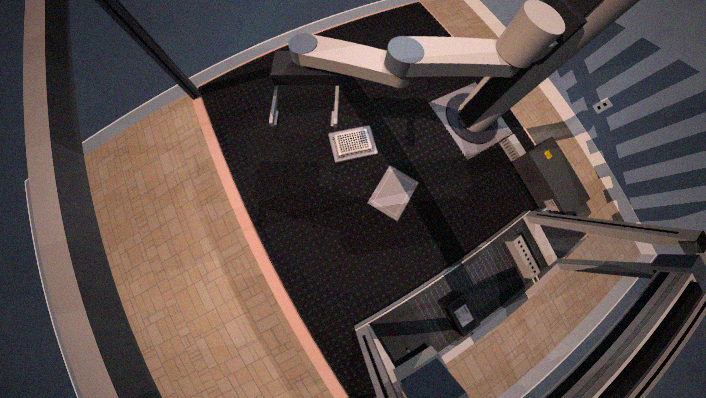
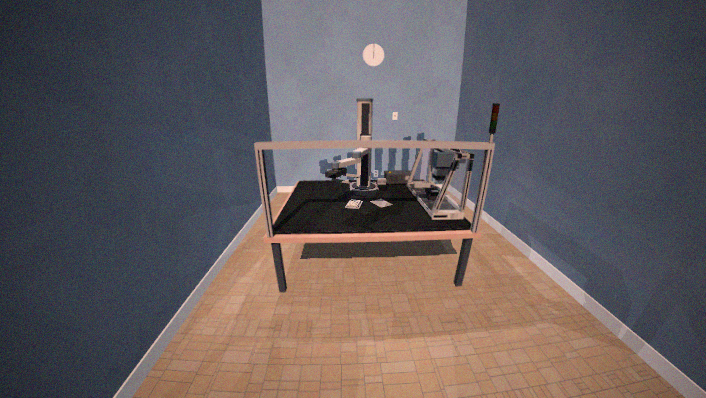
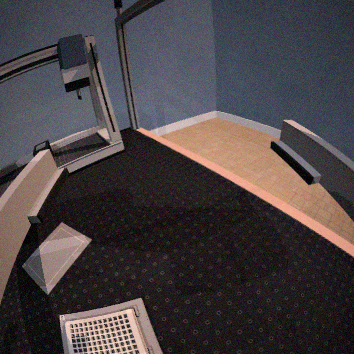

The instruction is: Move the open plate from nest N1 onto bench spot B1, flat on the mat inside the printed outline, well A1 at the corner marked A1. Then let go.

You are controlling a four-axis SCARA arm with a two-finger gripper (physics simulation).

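Places are measured from the arm's base along level axes (x right, y up, z back), in centimetres.
Pixels of known places: gripper, between the fingertips: (image 1: pixel 302 124) (image 2: pixel 354 179) (image 3: pixel 169 142); arm's base, origin of its link: (image 1: pixel 470 119) (image 2: pixel 363 187).
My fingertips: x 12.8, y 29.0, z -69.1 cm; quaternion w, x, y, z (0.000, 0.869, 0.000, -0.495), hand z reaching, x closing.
Observation:
For each thing: its top centre in the pictures, then the offset to it from my fingertips. "spot": a spot on its surface instead.
- open plate, centre of its top: (image 3: pixel 100 339) (image 1: pixel 353 141) (image 2: pixel 354 202) dx -0.5, dy -25.1, dz +15.8 cm
- Bench spot B1, a spot on its surface: (image 3: pixel 60 255) (image 1: pixel 387 191) (image 2: pixel 379 203) spot: dx -22.7, dy -27.5, dz +18.0 cm
- grey box with a yellow label, a spot on its surface: (image 1: pixel 560 175) spot: dx -52.4, dy -16.2, dz +81.0 cm
The open plate (image 1: pixel 353 142) (image 2: pixel 354 203) (image 3: pixel 102 334), white with a grid of wells, sits flat on the grey nest N1 (image 1: pixel 373 149) (image 3: pixel 149 325). Bench spot B1 (image 1: pixel 393 194) (image 2: pixel 381 203) (image 3: pixel 60 255) is a pale square mat with a thin printed outline, with no plate on it. It lies turned at an angle beside the nest. The A1 mark is too small to read. My gripper (image 1: pixel 303 120) (image 2: pixel 335 173) (image 3: pixel 169 142) is open, with its two fingers wide apart and nothing between them. It hangs above the dark bench mat, off to one side of the plate.
The arm's column (image 1: pixel 492 95) (image 2: pixel 365 162) stands behind the spot. A grey box with a yellow label (image 1: pixel 560 175) stands near it. A gantry machine (image 1: pixel 407 302) (image 2: pixel 447 215) (image 3: pixel 104 95) stands along one side of the bench. Bench frame posts (image 2: pixel 265 192) rise at the corners.

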